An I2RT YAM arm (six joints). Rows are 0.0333 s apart.
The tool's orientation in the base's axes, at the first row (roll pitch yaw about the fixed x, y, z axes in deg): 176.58 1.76 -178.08
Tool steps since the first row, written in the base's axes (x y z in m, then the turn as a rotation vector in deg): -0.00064 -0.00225 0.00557 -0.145 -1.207 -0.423; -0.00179 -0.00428 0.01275 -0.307 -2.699 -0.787; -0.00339 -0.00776 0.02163 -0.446 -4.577 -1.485; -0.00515 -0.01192 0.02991 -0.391 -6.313 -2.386; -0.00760 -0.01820 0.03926 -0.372 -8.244 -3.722; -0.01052 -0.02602 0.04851 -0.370 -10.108 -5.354; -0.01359 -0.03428 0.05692 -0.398 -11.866 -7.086; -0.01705 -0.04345 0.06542 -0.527 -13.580 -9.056
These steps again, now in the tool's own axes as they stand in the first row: 0.00054 -0.00189 -0.00571 0.198 -1.224 0.345; 0.00154 -0.00345 -0.01303 0.421 -2.729 0.613; 0.00298 -0.00633 -0.02215 0.644 -4.639 1.191; 0.00463 -0.00993 -0.03071 0.675 -6.426 1.987; 0.00700 -0.01555 -0.04049 0.762 -8.433 3.203; 0.00989 -0.02269 -0.05028 0.873 -10.390 4.718; 0.01298 -0.03032 -0.05926 1.013 -12.246 6.339; 0.01648 -0.03884 -0.06840 1.259 -14.069 8.197
